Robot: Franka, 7 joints.
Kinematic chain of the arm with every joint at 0, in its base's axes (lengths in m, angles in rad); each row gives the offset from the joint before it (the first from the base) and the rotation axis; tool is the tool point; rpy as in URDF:
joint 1: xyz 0 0 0.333 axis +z
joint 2: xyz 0 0 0 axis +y
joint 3: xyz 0 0 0.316 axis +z
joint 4: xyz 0.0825 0 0 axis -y
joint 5: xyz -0.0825 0 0.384 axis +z
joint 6: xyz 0 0 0 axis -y
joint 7: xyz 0.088 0 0 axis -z
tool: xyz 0 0 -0.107 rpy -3.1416 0 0
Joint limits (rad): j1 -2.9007..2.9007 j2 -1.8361..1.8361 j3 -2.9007..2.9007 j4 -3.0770..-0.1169 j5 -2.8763..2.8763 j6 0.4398..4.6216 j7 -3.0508..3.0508
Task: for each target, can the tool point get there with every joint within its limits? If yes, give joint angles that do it. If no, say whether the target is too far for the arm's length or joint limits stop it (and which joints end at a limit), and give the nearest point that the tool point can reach.
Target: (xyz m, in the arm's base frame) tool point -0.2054 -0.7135 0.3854
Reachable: yes | joints -1.9136 0.8807 0.4120 -1.0500 -1.5955 1.2296 1.9762
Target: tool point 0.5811 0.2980 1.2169
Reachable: no: too far | nearest point 0.4536 0.2326 1.0230 | short by 0.241 m
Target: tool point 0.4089 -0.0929 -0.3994
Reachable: no: joint limits stop it (at a limit: joint 2) | nearest point 0.3965 -0.0901 -0.3463 | short by 0.055 m
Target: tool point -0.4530 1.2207 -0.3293
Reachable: no: too far | nearest point -0.2660 0.7169 -0.0560 | short by 0.603 m
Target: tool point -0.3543 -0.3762 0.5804
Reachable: yes | joints 2.3749 0.8796 1.7481 -2.1100 1.7119 1.6351 0.3551
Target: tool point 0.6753 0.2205 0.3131
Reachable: yes | joints -0.3239 1.4733 1.7117 -1.0562 1.7640 3.8569 -1.6185
